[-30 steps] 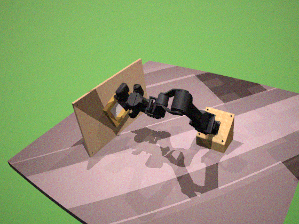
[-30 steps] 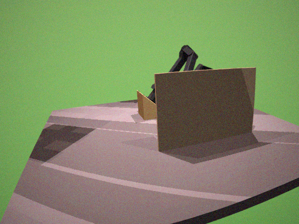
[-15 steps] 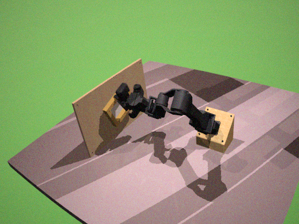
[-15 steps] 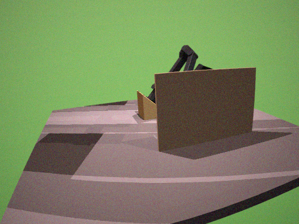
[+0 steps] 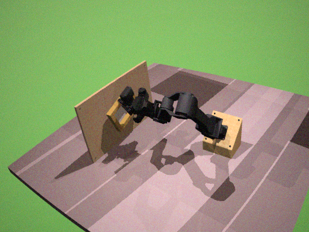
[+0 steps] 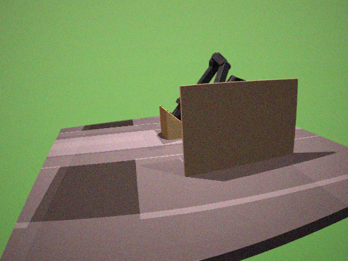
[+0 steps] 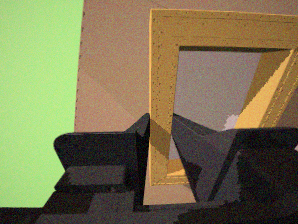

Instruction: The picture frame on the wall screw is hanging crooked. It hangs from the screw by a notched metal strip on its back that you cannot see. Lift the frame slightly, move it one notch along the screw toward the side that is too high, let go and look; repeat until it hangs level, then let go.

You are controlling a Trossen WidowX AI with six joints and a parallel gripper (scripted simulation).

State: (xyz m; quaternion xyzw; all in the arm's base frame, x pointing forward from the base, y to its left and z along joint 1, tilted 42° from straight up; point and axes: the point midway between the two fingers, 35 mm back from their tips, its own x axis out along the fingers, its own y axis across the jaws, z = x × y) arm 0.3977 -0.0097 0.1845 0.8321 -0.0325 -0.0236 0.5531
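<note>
Now: the picture frame 5 cm below my gripper tip and 1 cm to the right of it. Round my gripper tip: tan wall panel (6 cm below, 2 cm ahead, 1 cm to the right).
</note>
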